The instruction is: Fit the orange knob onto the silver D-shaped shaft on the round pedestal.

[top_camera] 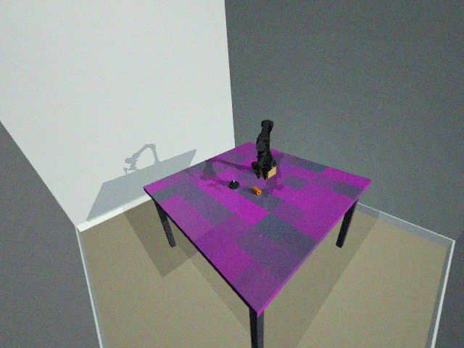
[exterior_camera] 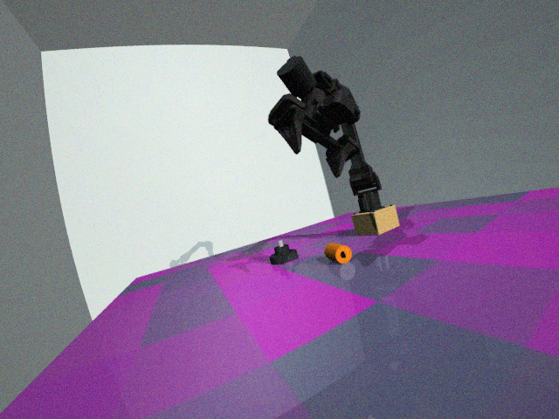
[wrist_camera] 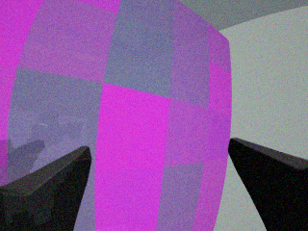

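My gripper tip is now 6 cm past the orange knob, 14 cm to the left of it and 19 cm above it. Round my gripper tip: round pedestal (2 cm ahead, 31 cm to the right, 18 cm below).
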